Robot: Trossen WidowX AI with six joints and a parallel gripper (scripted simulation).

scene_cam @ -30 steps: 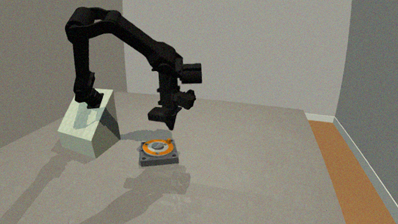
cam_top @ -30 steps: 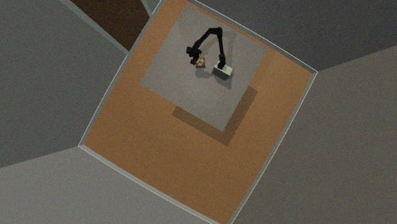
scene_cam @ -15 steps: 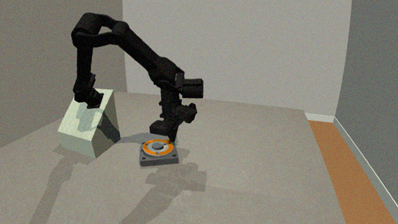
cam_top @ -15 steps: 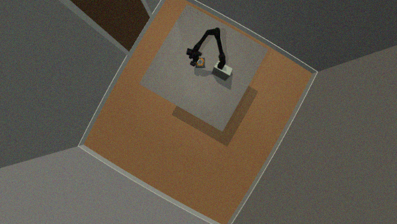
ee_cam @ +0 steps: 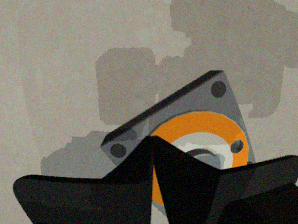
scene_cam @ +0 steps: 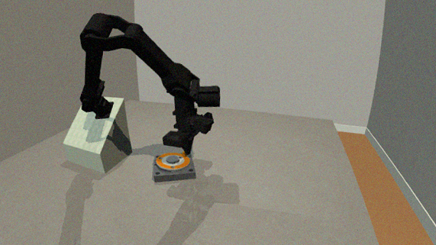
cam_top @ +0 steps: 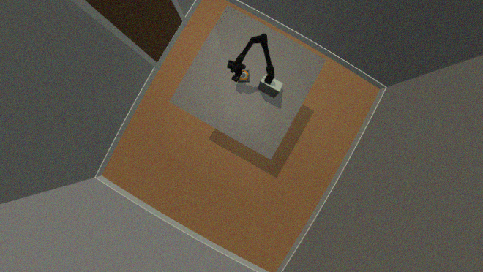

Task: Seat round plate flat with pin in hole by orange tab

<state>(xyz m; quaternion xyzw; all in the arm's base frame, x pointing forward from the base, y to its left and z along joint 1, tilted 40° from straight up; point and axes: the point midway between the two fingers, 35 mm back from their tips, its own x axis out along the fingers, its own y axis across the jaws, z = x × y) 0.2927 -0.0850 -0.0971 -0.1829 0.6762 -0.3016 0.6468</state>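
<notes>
Now: gripper tip 4 cm past the grey base, 4 cm to the left of it and 2 cm above it.
</notes>
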